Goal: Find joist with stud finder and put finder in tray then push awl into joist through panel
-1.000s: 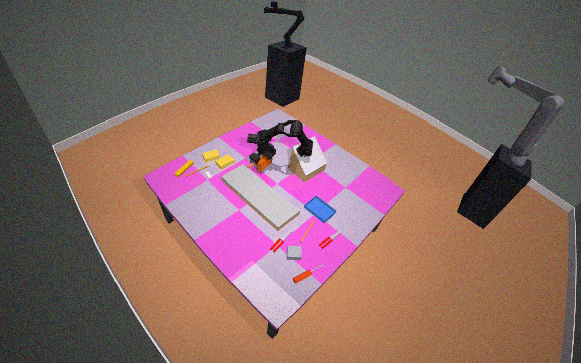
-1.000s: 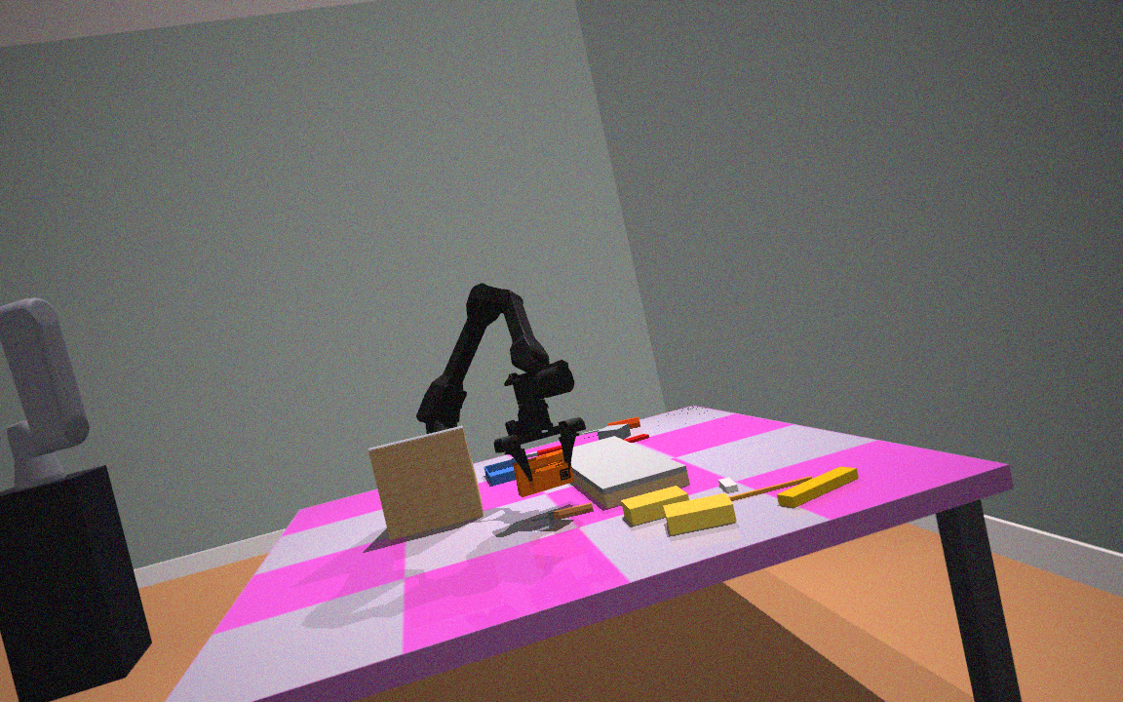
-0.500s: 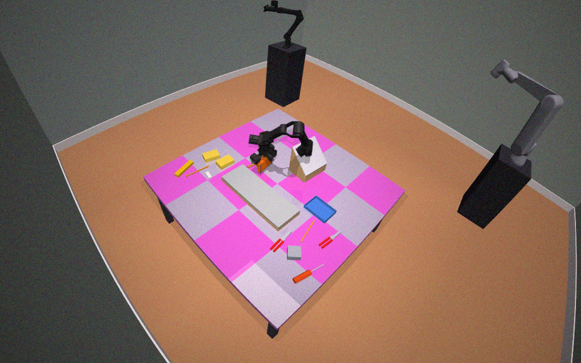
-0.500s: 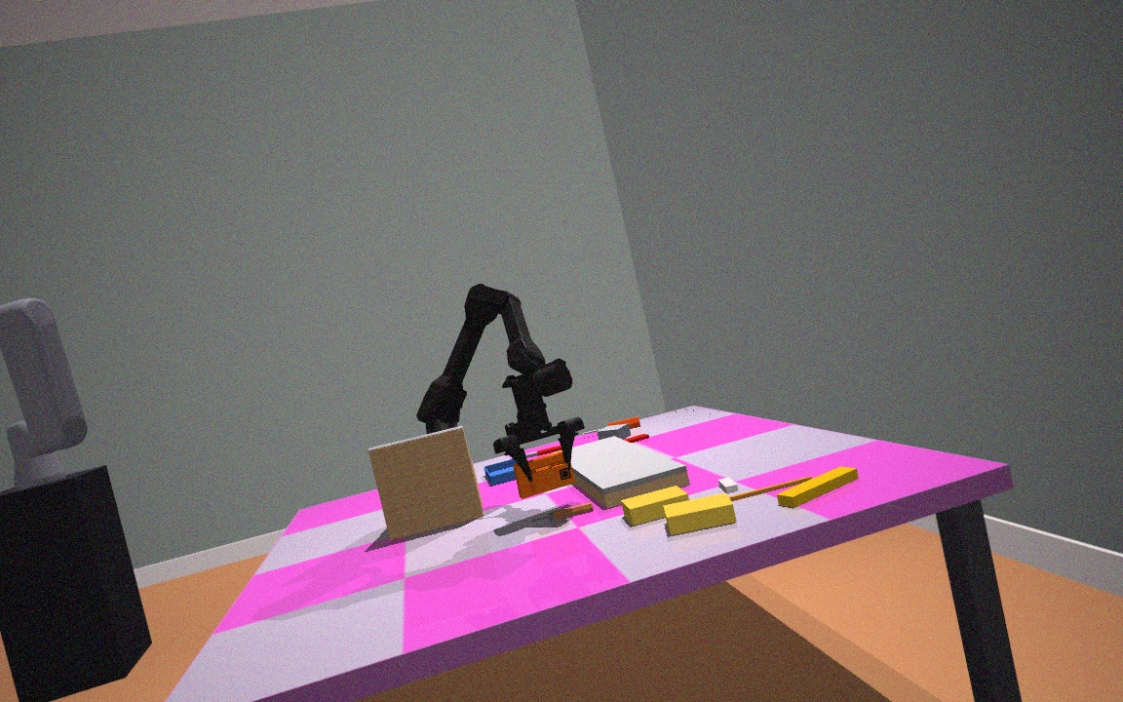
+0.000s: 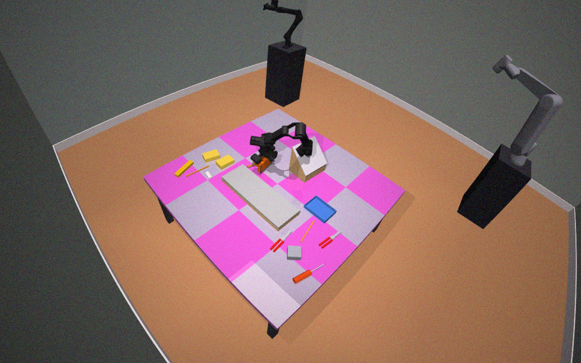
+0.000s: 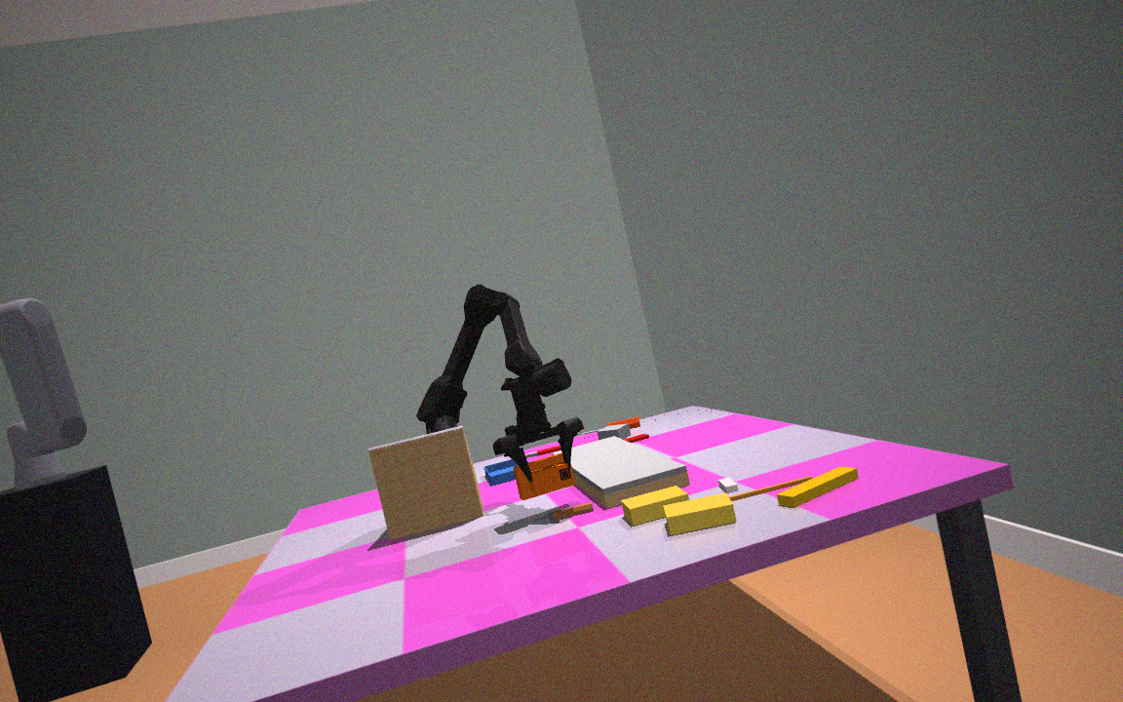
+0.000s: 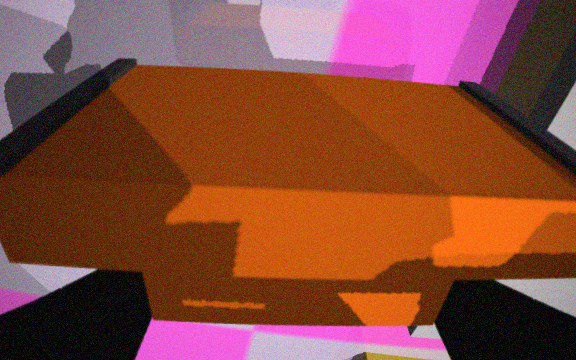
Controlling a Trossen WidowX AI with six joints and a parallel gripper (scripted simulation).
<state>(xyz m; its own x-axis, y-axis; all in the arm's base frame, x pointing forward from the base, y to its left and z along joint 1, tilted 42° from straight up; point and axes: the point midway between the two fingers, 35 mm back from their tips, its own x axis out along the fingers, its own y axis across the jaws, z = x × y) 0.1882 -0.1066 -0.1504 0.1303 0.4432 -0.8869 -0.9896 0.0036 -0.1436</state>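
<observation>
Now: gripper tip 1 cm to the right of the orange stud finder and 1 cm short of it. From my gripper tip the other things lie so: square indicator 3 cm ahead, 1 cm to the right; then brown-handled awl 7 cm below, 5 cm to the right, 2 cm behind; then small white block 29 cm ahead, 19 cm to the right, 7 cm below.
</observation>
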